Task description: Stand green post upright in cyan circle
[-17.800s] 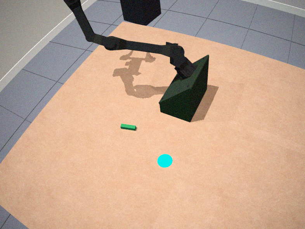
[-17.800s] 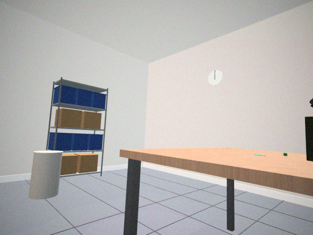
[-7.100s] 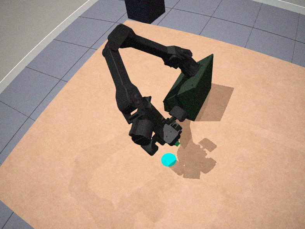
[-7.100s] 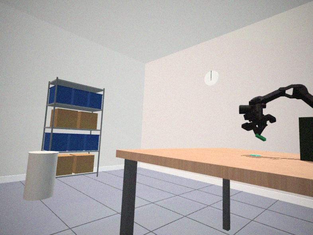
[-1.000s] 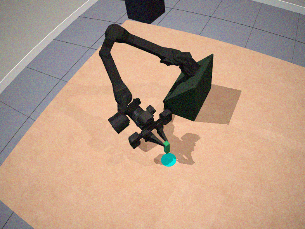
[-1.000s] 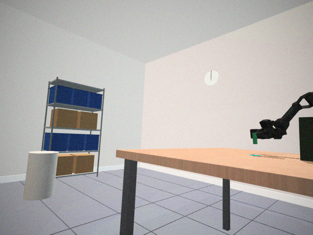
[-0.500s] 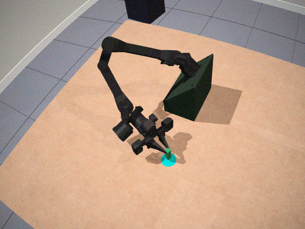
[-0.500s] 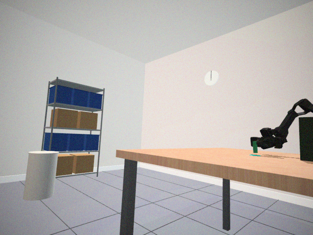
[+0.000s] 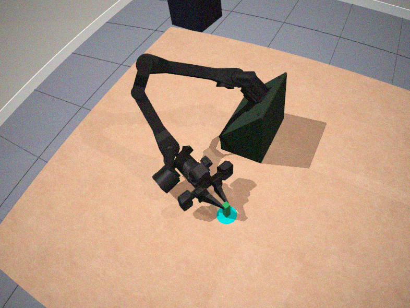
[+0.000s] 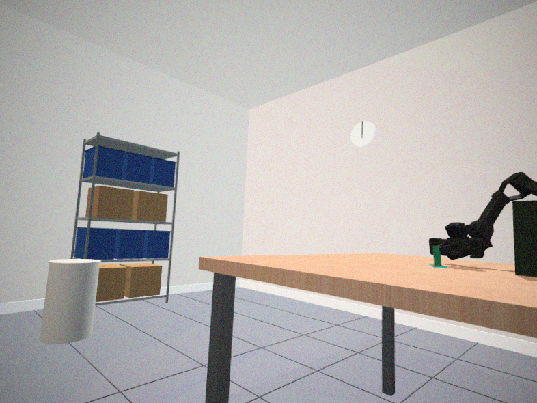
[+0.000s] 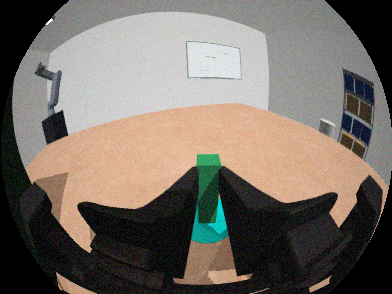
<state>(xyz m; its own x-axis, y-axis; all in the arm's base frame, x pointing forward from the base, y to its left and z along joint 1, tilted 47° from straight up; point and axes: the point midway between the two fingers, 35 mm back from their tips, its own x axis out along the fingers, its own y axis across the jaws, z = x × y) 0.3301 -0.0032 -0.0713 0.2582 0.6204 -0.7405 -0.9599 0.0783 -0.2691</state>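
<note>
The green post is 30 mm below my gripper tip.
</note>
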